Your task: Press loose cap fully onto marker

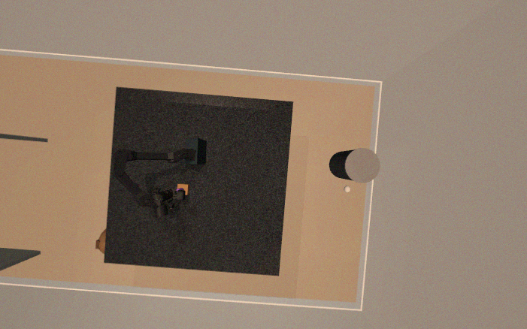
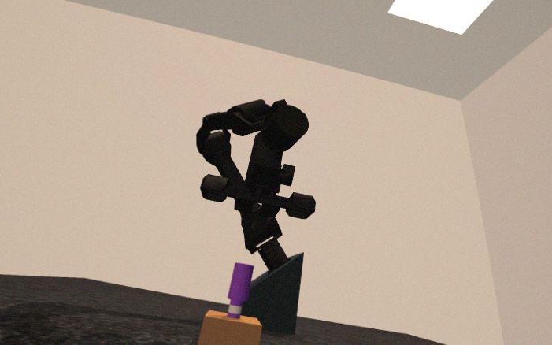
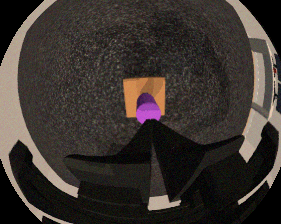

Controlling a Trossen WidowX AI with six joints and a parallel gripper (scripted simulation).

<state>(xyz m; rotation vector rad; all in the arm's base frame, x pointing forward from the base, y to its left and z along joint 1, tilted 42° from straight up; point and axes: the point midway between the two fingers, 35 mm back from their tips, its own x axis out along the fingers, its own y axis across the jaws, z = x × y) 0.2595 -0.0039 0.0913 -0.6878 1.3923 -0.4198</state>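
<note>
The purple cap is 5 cm below my gripper tip. The rest, counted from my gripper tip: orange holder block: 11 cm below.
</note>
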